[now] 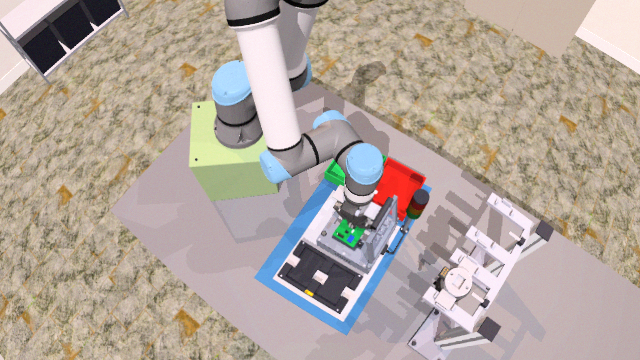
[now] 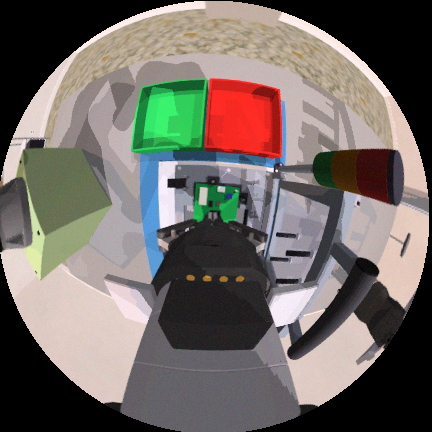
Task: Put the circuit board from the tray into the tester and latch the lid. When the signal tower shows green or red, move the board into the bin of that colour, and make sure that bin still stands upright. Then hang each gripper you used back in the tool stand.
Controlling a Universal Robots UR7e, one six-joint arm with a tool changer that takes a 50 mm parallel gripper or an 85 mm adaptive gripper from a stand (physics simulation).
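Places are measured from the arm's base along level axes (x back, y right, z up), in centimetres.
Pixels of known places: arm's base, link origin: (image 1: 239, 127) (image 2: 21, 211).
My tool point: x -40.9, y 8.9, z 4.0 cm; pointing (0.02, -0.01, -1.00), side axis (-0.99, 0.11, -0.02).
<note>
For each thing: its top centre in the pictures, then the offset to it from my tool point. "pt": a spot on its surface instead.
- green circuit board, top centre: (image 2: 214, 219) (image 1: 353, 225) dx +0.0, dy +0.0, dz -18.6 cm
- grey tester, surface spot: (image 1: 345, 255) pt dx -1.5, dy +8.8, dz -20.6 cm
- tester's lid, top centre: (image 2: 320, 281) (image 1: 387, 223) dx -9.2, dy +1.3, dz -3.5 cm
- signal tower, surface spot: (image 2: 352, 174) pt dx -12.7, dy -7.6, dz -5.1 cm
- green bin, top centre: (image 2: 166, 110) (image 1: 356, 164) dx +7.6, dy -21.1, dz -21.9 cm
- red bin, top centre: (image 2: 246, 111) (image 1: 396, 186) dx -7.3, dy -19.1, dz -21.9 cm
- black tray, surface spot: (image 1: 327, 294) pt dx -1.2, dy +20.9, dz -24.8 cm
- tool, top centre: (image 1: 457, 280) dx -28.6, dy +12.9, dz +9.4 cm
- lid's black handle bar, surface spot: (image 2: 332, 312) pt dx -6.4, dy -0.8, dz +0.6 cm
The green circuit board (image 1: 345, 237) (image 2: 218, 194) lies flat in the grey tester (image 1: 345, 255). The tester's lid (image 1: 384, 231) (image 2: 300, 222) stands open and upright on the tower side. My black gripper (image 1: 357, 225) (image 2: 213, 215) is shut, its fingertips together over the board; whether they touch it I cannot tell. The signal tower (image 1: 418, 204) (image 2: 352, 174) shows dull green, amber and red segments, none clearly lit. The green bin (image 1: 334, 172) (image 2: 170, 120) and the red bin (image 1: 400, 186) (image 2: 243, 119) stand upright side by side behind the tester. The black tray (image 1: 327, 294) holds no board.
The white tool stand (image 1: 511, 216) is on the right, with another tool (image 1: 457, 281) hanging in its near part. The lid's black handle bar (image 2: 332, 312) rises close to the right of my gripper. The light green robot base block (image 1: 232, 175) (image 2: 65, 190) is on the left.
</note>
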